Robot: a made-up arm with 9 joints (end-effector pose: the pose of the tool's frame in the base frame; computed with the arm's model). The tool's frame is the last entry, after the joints. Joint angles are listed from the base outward.
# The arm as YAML. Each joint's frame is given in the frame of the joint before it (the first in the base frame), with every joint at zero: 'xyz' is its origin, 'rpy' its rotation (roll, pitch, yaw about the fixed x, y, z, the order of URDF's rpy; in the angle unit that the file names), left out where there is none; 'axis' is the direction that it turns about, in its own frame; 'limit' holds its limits. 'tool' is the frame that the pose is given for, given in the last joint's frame.
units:
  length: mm
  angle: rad
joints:
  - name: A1
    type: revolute
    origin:
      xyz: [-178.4, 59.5, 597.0]
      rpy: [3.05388, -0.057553, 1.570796]
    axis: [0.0, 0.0, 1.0]
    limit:
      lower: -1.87
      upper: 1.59
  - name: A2
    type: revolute
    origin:
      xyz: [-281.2, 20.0, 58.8]
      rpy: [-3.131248, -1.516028, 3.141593]
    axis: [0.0, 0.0, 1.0]
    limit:
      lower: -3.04
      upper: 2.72
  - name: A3
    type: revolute
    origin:
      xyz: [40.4, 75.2, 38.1]
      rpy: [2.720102, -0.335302, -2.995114]
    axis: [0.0, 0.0, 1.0]
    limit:
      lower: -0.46
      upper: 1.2
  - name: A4
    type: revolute
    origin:
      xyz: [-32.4, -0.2, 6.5]
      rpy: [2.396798, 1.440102, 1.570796]
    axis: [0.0, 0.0, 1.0]
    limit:
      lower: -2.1
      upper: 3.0
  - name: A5
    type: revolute
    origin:
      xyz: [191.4, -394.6, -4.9]
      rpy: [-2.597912, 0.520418, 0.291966]
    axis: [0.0, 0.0, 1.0]
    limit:
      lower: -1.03
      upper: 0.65
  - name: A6
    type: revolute
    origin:
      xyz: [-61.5, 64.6, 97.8]
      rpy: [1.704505, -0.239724, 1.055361]
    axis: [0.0, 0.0, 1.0]
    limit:
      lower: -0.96
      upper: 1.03
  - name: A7
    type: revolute
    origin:
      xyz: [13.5, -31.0, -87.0]
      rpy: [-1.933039, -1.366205, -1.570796]
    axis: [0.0, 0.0, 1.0]
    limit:
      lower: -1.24
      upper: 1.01
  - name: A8
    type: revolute
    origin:
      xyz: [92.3, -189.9, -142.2]
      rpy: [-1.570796, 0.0, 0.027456]
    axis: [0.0, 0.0, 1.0]
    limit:
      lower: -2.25
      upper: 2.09
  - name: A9
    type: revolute
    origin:
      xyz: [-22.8, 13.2, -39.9]
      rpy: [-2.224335, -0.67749, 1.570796]
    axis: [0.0, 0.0, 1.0]
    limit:
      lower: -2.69
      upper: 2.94
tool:
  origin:
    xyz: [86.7, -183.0, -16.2]
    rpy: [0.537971, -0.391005, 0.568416]
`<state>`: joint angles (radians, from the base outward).
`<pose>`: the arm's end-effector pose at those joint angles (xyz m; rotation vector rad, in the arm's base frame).
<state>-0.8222 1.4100 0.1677 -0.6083 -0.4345 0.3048 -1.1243 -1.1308 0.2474</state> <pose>-0.1444 0.2076 0.4467 1.1515 -1.5665 0.1756</pose>
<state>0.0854 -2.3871 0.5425 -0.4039 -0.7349 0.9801 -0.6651 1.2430 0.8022</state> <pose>-0.0480 0.1467 0.9361 -0.7449 -0.3010 0.9217</pose>
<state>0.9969 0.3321 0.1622 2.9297 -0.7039 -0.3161 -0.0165 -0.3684 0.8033</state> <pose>-0.4998 -0.4806 0.6095 2.3111 1.0809 -1.7414</pose>
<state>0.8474 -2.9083 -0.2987 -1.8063 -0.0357 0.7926 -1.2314 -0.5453 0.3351</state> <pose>-0.1469 0.1200 0.3003 -1.3645 1.4393 -1.2182</pose>
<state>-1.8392 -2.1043 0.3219 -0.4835 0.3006 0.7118 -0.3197 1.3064 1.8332</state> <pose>-0.1311 0.1918 0.5666 -2.6949 0.2412 1.4995</pose>
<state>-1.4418 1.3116 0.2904 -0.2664 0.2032 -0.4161 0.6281 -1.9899 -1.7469</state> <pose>0.0449 0.4547 0.5909 -0.7828 0.2226 -1.4627</pose>
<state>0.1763 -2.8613 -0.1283 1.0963 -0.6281 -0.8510 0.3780 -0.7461 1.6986</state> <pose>-0.3863 -0.3424 0.6234 -0.7751 1.7111 1.6970</pose>
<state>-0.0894 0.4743 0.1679 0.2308 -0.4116 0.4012 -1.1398 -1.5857 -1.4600</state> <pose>-0.2174 0.1161 -0.0328 -0.1736 -1.6362 -1.4304</pose>
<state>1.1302 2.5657 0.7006 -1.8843 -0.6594 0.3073 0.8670 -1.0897 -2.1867</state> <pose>-0.2551 0.0243 0.6549 -0.3256 -1.8460 1.5742</pose>
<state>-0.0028 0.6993 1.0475 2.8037 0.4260 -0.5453 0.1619 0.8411 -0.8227</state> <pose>0.4090 -0.3183 0.6960 -0.6710 1.5772 -1.3683</pose>
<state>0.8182 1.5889 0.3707 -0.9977 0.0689 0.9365 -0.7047 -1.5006 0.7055</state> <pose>-0.1797 -0.0251 0.4111 1.0796 -2.1943 -0.2360</pose>
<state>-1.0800 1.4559 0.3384 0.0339 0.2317 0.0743 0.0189 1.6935 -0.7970</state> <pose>0.3513 0.2942 0.4228 -0.3142 1.6976 1.3122</pose>
